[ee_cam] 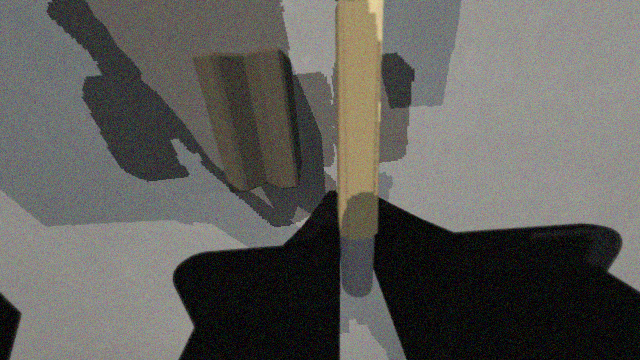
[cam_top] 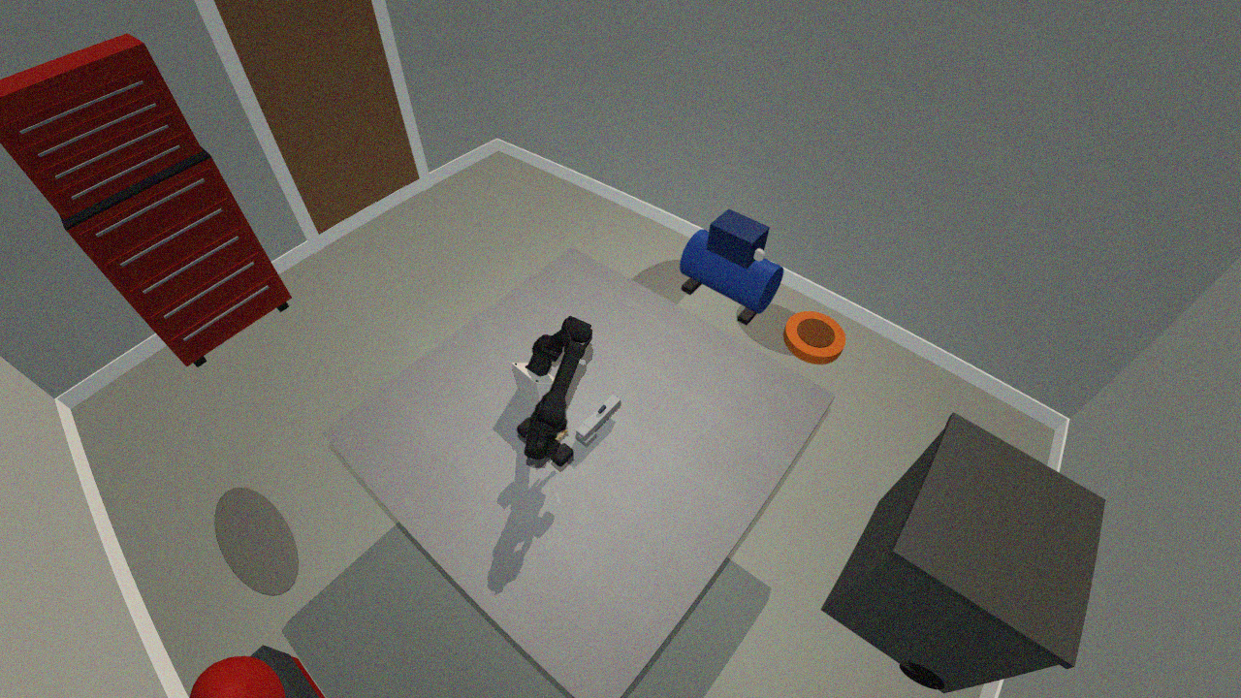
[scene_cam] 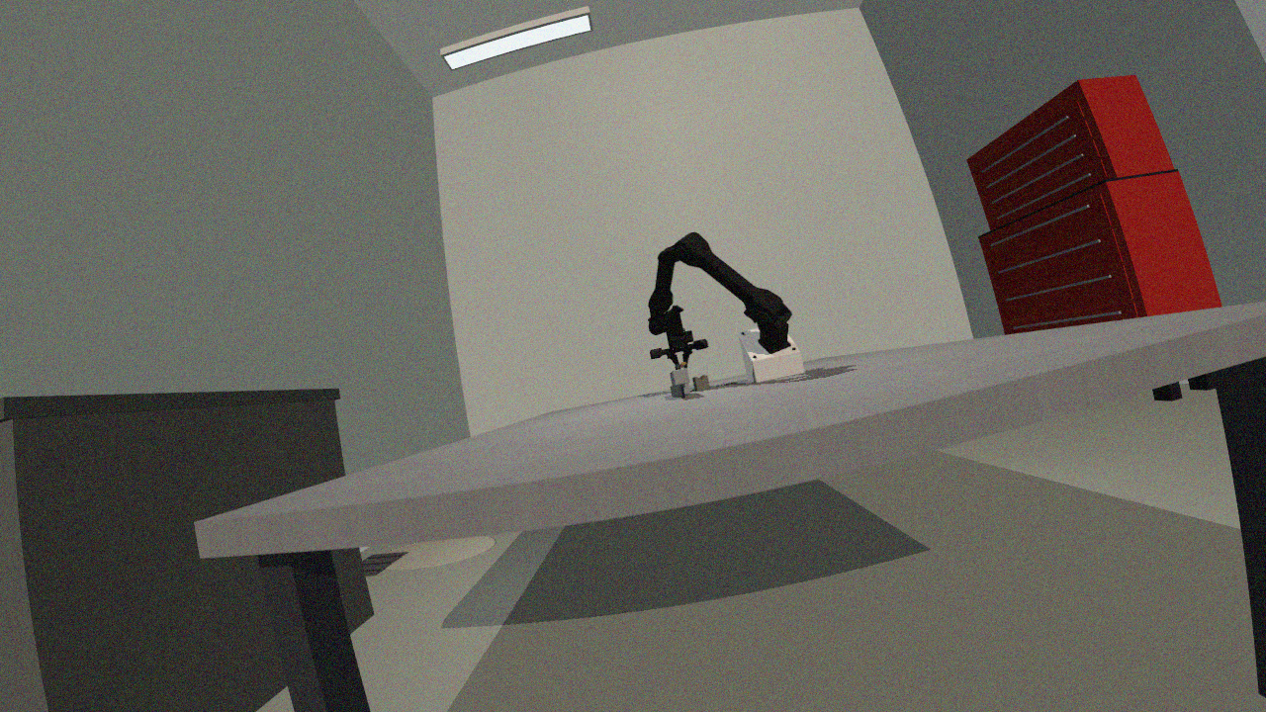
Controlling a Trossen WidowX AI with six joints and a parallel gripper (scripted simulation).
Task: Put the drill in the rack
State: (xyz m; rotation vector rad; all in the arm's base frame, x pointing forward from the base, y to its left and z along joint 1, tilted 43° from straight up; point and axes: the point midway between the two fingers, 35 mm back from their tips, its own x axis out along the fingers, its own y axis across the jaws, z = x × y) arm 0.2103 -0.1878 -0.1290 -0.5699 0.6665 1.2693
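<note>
Right now the drill is 40 mm to the left of my gripper tip, 30 mm above it and 10 mm ahead of it. From my gripper tip the other things lie so: dark blue key (220 mm to the left, 60 mm ahead); then pale grey block (200 mm to the left, 60 mm ahead, 10 mm below); then rack (40 mm to the left, 40 mm behind, 30 mm below).
</note>
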